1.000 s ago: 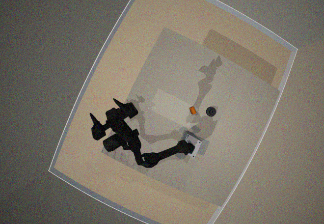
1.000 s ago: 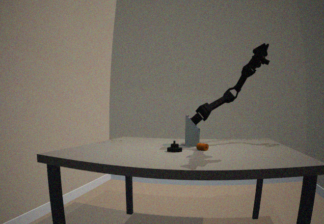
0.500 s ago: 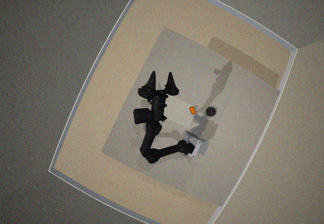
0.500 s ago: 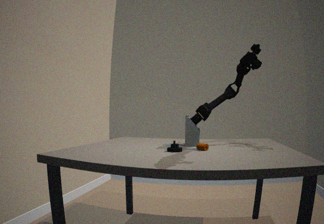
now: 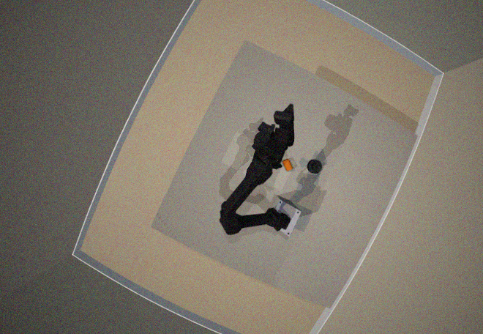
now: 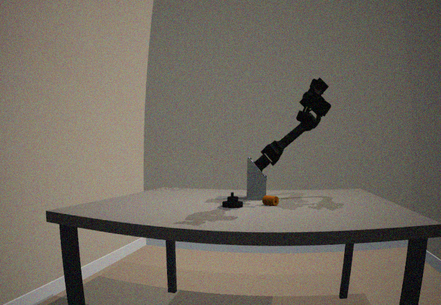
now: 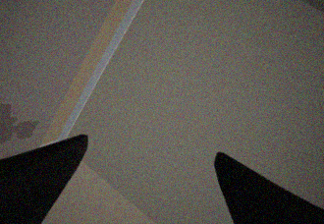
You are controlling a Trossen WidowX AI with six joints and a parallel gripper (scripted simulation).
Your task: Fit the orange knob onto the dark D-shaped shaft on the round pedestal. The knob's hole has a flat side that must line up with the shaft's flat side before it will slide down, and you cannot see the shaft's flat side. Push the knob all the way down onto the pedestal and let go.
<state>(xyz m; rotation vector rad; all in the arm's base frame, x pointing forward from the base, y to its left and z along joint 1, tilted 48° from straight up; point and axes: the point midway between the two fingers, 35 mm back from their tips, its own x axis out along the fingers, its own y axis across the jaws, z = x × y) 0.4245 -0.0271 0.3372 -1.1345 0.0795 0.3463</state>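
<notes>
The orange knob lies 170 mm behind my gripper tip, 160 mm to the right of it and 380 mm below it. Also, from my gripper tip: dark round pedestal: 110 mm behind, 320 mm to the right, 370 mm below.
</notes>
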